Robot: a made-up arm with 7 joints.
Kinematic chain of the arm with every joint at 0, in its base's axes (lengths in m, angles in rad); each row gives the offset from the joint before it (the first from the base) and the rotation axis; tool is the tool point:
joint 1: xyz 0 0.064 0 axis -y
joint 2: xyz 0 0.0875 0 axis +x
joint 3: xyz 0 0 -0.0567 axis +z
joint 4: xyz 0 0 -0.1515 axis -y
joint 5: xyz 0 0 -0.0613 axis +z
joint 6: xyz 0 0 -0.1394 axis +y
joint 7: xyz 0 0 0 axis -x
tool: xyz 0 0 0
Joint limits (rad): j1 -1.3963..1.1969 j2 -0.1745..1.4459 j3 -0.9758..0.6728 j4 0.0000..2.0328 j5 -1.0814..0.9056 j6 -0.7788..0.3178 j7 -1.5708..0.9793
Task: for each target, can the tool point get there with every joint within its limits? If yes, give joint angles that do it. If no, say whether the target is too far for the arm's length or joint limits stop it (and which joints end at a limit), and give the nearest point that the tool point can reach.
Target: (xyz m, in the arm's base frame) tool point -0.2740 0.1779 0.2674
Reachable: no: joint limits stop it (at a limit: joint 1, joint 2, joint 3, joint 4) | nearest point -0.0383 0.2833 0.1660 | short by 0.277 m
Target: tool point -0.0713 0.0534 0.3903
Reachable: no: joint limits stop it (at a limit: joint 1, joint 2, joint 4) | nearest point -0.0125 0.2805 0.1720 | short by 0.320 m
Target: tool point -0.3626 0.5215 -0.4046
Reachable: no: too far | nearest point -0.2256 0.3817 -0.2517 | short by 0.248 m
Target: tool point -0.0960 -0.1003 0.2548
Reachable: no: joint limits stop it (at a limit: joint 1, joint 2, joint 4) | nearest point 0.1238 -0.0125 0.0645 | short by 0.304 m
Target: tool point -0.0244 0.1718 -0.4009
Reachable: yes | joints -0.2089 0.1509 -0.5896 0.3630 0.3602 -0.2548 -0.5819
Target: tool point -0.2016 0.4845 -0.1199
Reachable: yes | joints -1.1816 0.9792 -0.1956 0.1759 0.5415 0.1217 -0.4301
